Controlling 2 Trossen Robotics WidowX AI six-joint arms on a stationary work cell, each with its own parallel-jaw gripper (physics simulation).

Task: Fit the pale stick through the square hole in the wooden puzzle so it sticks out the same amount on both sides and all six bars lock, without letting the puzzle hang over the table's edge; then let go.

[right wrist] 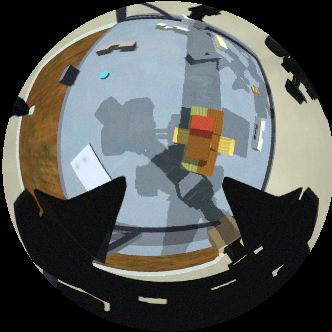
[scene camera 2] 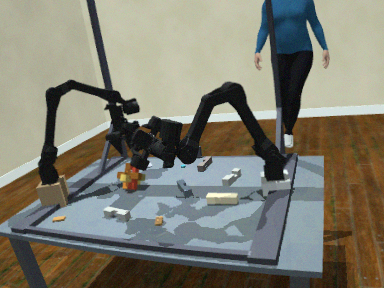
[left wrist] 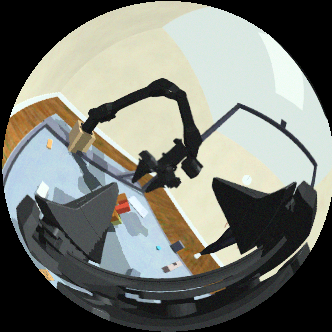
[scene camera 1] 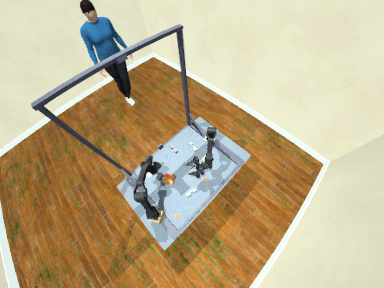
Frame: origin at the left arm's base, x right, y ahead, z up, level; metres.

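Where they show: left gripper, between the fingertips: (left wrist: 164,185) (scene camera 1: 187,169); right gripper, between the fingertips: (right wrist: 176,181) (scene camera 2: 126,151) (left wrist: 139,187) (scene camera 1: 158,174); left arm's base, origin of its link: (scene camera 2: 274,176); right arm's base, origin of its link: (right wrist: 231,245) (scene camera 2: 50,181) (left wrist: 85,128) (scene camera 1: 155,215).
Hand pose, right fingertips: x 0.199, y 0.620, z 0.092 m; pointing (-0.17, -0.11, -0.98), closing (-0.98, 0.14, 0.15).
Note:
Each offset is from my right fingertips to the top centre of the thing.
The wooden puzzle {dx -0.085, dy -0.021, dz -0.061 m} (scene camera 1: 169,178) (scene camera 2: 131,178) (right wrist: 201,145), a cluster of crossed red, orange, yellow and olive bars, rests on the table, away from its edges; its square hole is not clear. The pale stick {dx -0.264, dy -0.423, dz -0.114 m} (scene camera 2: 222,198) (right wrist: 220,42) lies flat on the table, apart from the puzzle, in front of the left arm's base. My right gripper (left wrist: 139,187) (right wrist: 176,181) is open and empty, pointing down above the table beside the puzzle. My left gripper is open and empty, raised above the table near the puzzle; in scene camera 2 it partly overlaps the right gripper.
Notched bars, white {dx -0.321, dy -0.037, dz -0.114 m} (scene camera 2: 116,213) (right wrist: 258,134), grey-white {dx -0.084, dy -0.454, dz -0.114 m} (scene camera 2: 231,177), brownish {dx +0.088, dy -0.326, dz -0.114 m} (scene camera 2: 204,164) (right wrist: 116,47) and dark grey {dx -0.148, dy -0.265, dz -0.114 m} (scene camera 2: 184,188) (right wrist: 202,59), lie around the table. Small orange pieces {dx -0.322, dy +0.213, dz -0.134 m} (scene camera 2: 59,218) {dx -0.372, dy -0.209, dz -0.134 m} (scene camera 2: 159,220), a cyan disc {dx +0.109, dy -0.218, dz -0.134 m} (right wrist: 104,75) and a white sheet {dx +0.164, dy +0.017, dz -0.136 m} (right wrist: 90,167) also lie there.

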